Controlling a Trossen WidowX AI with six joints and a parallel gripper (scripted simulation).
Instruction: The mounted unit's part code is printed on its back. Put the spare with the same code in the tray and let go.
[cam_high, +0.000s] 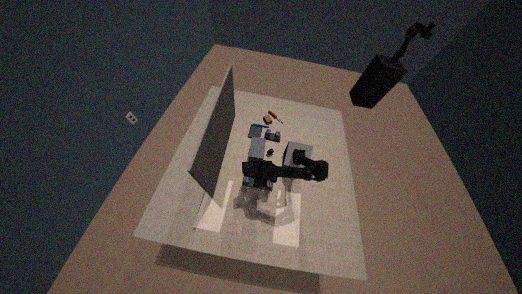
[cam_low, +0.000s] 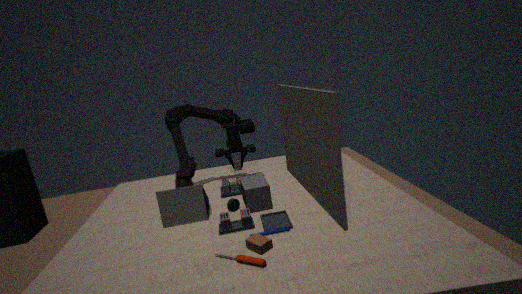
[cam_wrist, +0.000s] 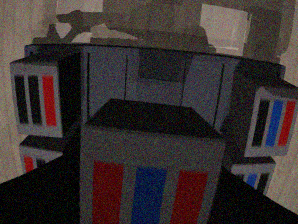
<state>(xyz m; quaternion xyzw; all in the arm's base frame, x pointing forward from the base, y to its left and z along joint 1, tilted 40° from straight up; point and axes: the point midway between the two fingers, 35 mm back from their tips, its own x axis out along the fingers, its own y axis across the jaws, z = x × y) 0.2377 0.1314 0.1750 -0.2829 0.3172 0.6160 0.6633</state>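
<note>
My gripper tip is now 42 cm to the left of the tray, 10 cm above it and 8 cm short of it. The rest, counted from my gripper tip: dark mounted unit 21 cm to the right, 5 cm below, 4 cm ahead; dark spare block 3 cm above; tall grey panel 28 cm ahead, 21 cm to the right, 12 cm above.
</note>
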